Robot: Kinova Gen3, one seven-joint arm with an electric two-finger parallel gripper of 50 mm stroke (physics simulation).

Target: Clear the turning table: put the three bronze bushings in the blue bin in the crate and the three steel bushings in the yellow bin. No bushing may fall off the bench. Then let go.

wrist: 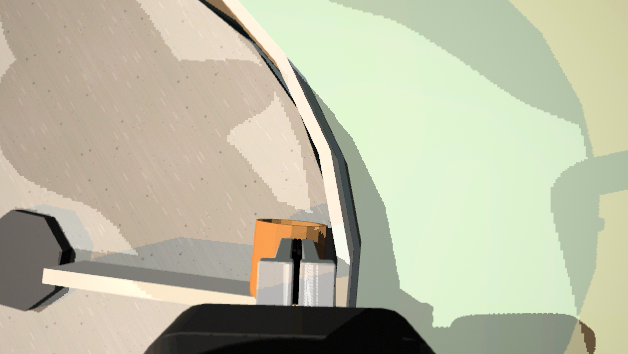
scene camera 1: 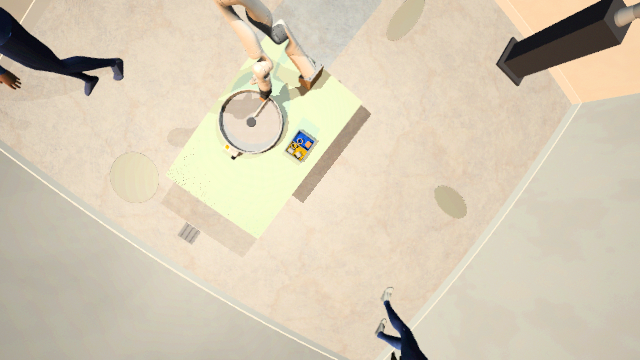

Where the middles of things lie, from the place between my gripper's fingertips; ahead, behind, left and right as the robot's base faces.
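There is the turning table [scene camera 1: 248, 125], 1 cm to the left of my hand and 5 cm lower than it, and it is 19 cm forward of the hand.
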